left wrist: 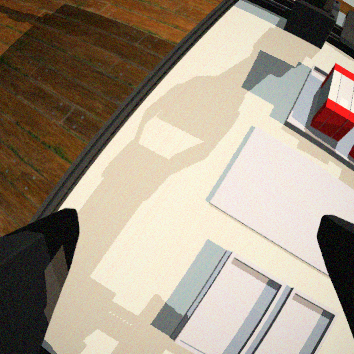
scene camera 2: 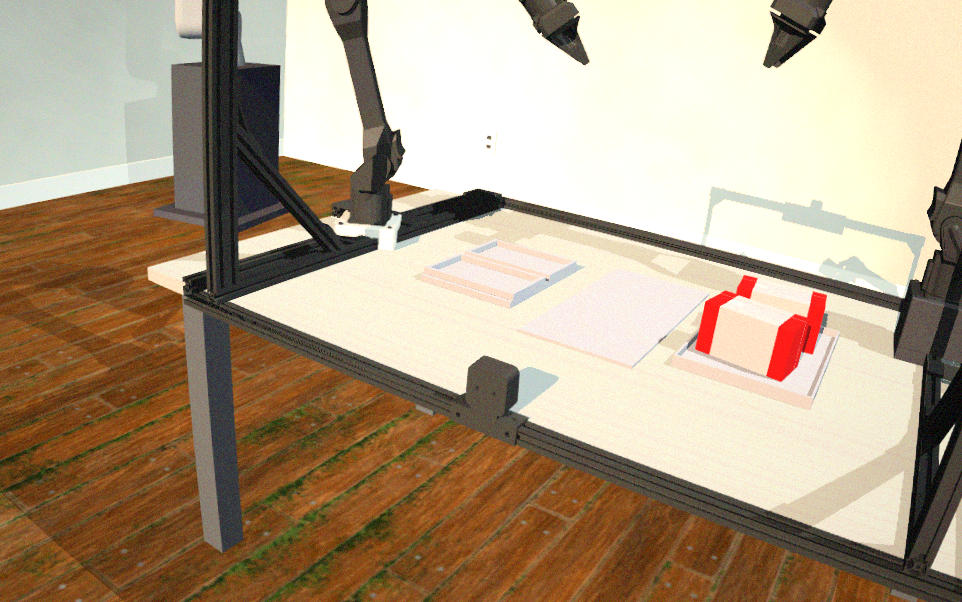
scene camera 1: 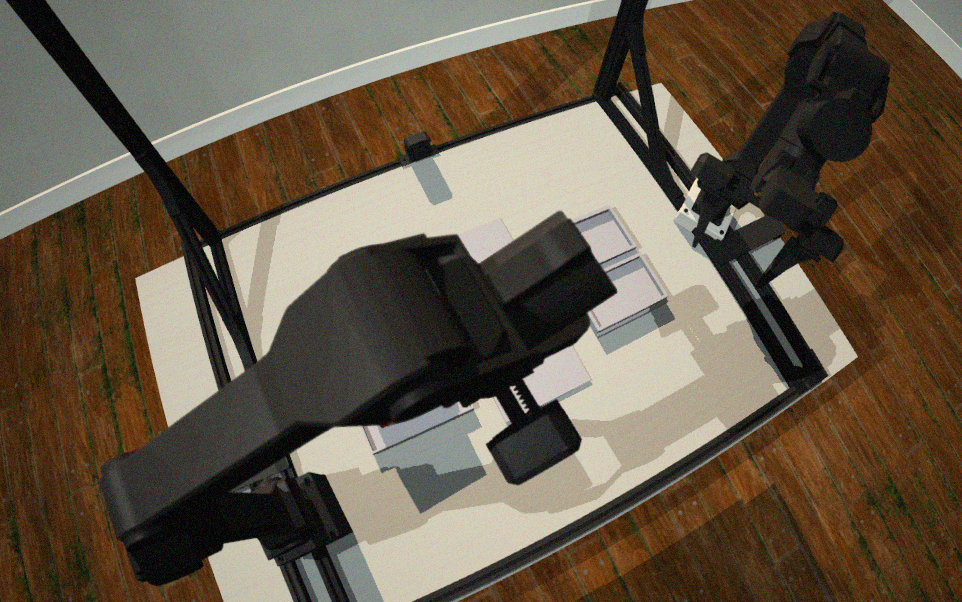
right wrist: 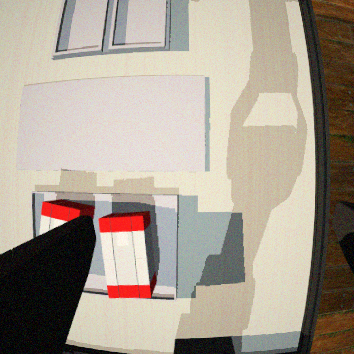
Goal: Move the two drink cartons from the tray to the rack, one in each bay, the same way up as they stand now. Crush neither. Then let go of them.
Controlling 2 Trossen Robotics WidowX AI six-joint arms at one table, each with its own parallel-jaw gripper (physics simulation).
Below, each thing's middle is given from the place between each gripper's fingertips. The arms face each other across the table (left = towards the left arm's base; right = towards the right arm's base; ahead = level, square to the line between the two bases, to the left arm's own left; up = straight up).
The pale flat mat (scene camera 2: pixel 620 318) lies 19 cm behind my left hand, 15 cm to the right of it and 33 cm below it. Round my left hand: grey tray (scene camera 2: pixel 799 388) 24 cm behind, 35 cm to the right, 32 cm below.
My right gripper is now 360 mm above the grey tray, 180 mm past it and 60 mm to the left of it. Also, from my right hand: pale flat mat: 360 mm below, 140 mm to the left, 130 mm behind.
